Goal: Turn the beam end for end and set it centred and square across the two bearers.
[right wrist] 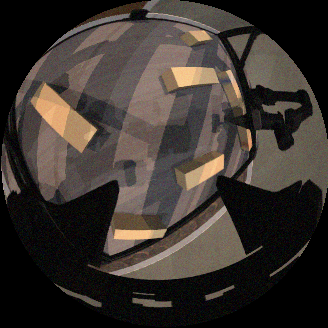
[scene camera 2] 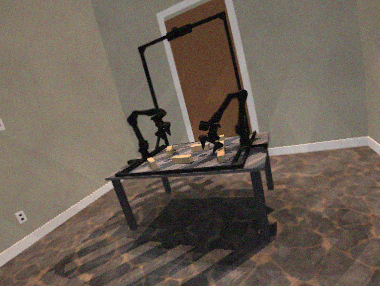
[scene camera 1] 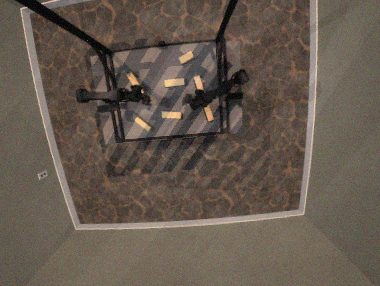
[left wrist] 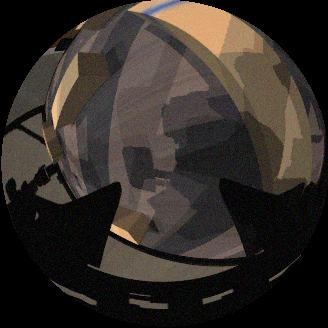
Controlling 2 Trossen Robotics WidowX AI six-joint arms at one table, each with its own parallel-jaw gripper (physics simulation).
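Places are measured from the left arm's base along level axes (x right, y ahead, z up), in centimetres.
Pixels of known places: left gripper, fingertip midpoint: (right wrist: 230, 121) (scene camera 2: 208, 151) (scene camera 1: 191, 101) (left wrist: 170, 185); right gripper, fingertip midpoint: (right wrist: 168, 183) (scene camera 2: 167, 137); left arm's base at its link origin: (right wrist: 248, 93) (scene camera 2: 245, 144); right arm's base at its link origin: (scene camera 2: 145, 156) (left wrist: 54, 166).
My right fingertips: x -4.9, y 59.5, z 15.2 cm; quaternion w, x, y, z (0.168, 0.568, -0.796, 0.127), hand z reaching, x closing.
Ahead of a thing's pixels: the offset from my right fingertips to its top centre. "spot": to the spot under its first point.
The beam {dy -43.0, dx -3.0, dz -12.7 cm} (scene camera 1: 208, 113) (scene camera 2: 221, 156) (left wrist: 250, 65) (right wrist: 232, 87) is a long pale wooden bar lying on the table at the right in scene camera 1. The left arm hides its middle, and a blue mark shows on it in the left wrist view. Shorter blocks lie near it, including an upper one {dy -20.8, dx +11.6, dz -12.4 cm} (scene camera 1: 174, 82) (scene camera 2: 196, 148) (right wrist: 192, 78) and a lower one {dy -15.5, dx -13.5, dz -12.4 cm} (scene camera 1: 171, 115) (scene camera 2: 182, 159) (right wrist: 200, 171), roughly parallel and apart; which blocks are the bearers I cannot tell. My left gripper (scene camera 2: 210, 146) (left wrist: 170, 185) is open and empty, low beside the beam. My right gripper (scene camera 2: 164, 134) (right wrist: 168, 183) is open and empty above the table.
More pale blocks lie at the top {spot: dy -31.8, dx +29.4, dz -12.5 cm} (scene camera 1: 186, 57), at the left partly under the right arm (scene camera 1: 131, 78), and at the lower left (scene camera 1: 142, 123). A black frame (scene camera 1: 170, 136) borders the table, with uprights and a tall overhead arch (scene camera 2: 149, 75).
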